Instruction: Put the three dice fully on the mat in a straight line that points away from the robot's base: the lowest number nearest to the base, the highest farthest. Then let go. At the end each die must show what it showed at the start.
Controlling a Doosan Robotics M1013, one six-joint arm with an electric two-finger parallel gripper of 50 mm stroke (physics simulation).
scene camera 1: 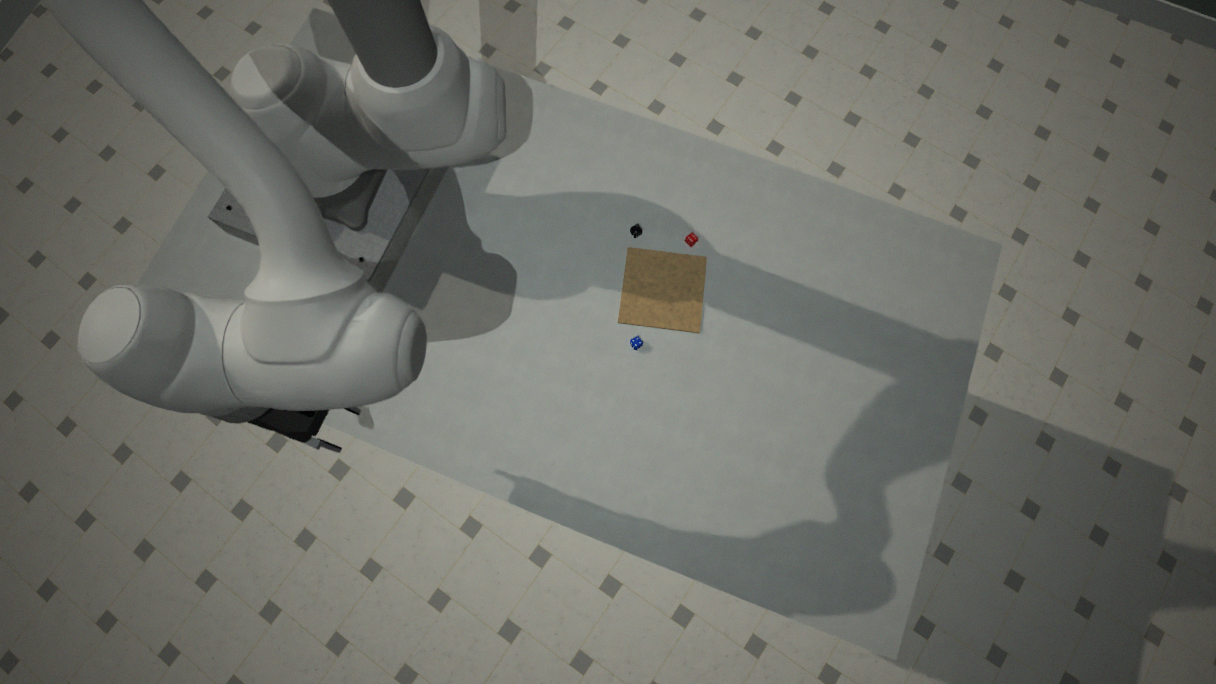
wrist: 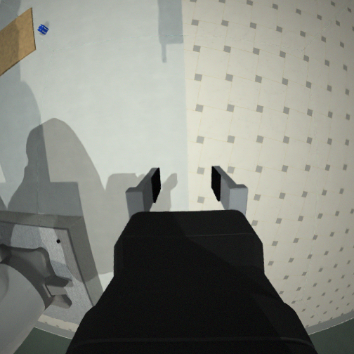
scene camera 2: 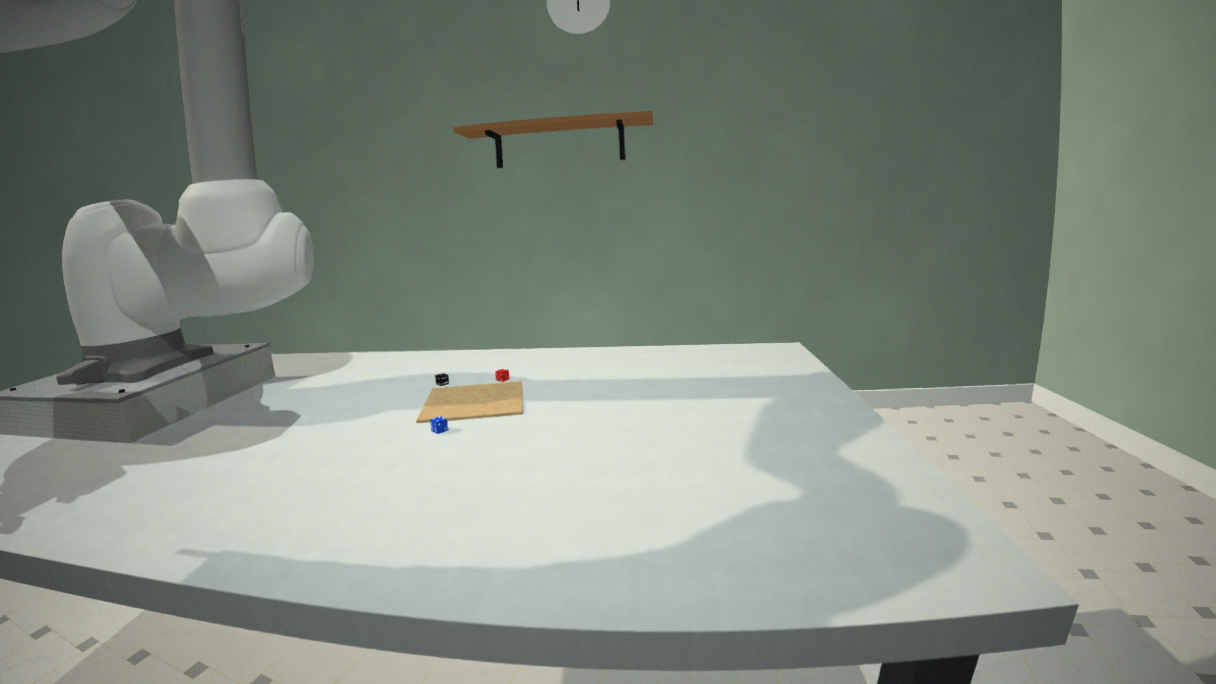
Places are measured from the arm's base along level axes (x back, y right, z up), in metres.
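Pixels of known places: gripper, fingertip midpoint: [scene camera 1: 344, 428]; arm's base, link origin: [scene camera 1: 335, 173] [scene camera 2: 139, 367].
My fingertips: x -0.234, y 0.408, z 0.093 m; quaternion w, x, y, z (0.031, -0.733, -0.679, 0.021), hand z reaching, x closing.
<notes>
Ahead of a thing's pixels: the offset from my fingertips to its top centre. Level surfaces: height alone.
A tan square mat {dx -0.366, dy -0.394, dz -0.154 m} [scene camera 1: 662, 280] [scene camera 2: 476, 401] [wrist: 14, 42] lies on the table. A black die {dx -0.291, dy -0.483, dz -0.142 m} [scene camera 1: 636, 230] [scene camera 2: 441, 379] and a red die {dx -0.388, dy -0.496, dz -0.142 m} [scene camera 1: 691, 239] [scene camera 2: 502, 375] stand beside one edge of the mat, off it. A blue die {dx -0.350, dy -0.286, dz -0.142 m} [scene camera 1: 636, 342] [scene camera 2: 438, 424] [wrist: 43, 29] stands off the opposite edge. The black die is nearer the robot's base than the red one. The dice are too small for me to read their numbers surely. My gripper [scene camera 1: 346, 428] [wrist: 185, 177] is open and empty, high above the table's long edge, far from the dice. It does not show in scene camera 2.
The robot's base plate [scene camera 1: 392, 229] [scene camera 2: 195, 387] [wrist: 86, 260] stands on the grey-white table {dz -0.158 m} [scene camera 1: 765, 408] [scene camera 2: 595, 501] [wrist: 110, 100]. Arm shadows fall across the table and part of the mat. A wooden shelf [scene camera 2: 552, 124] hangs on the wall behind.
</notes>
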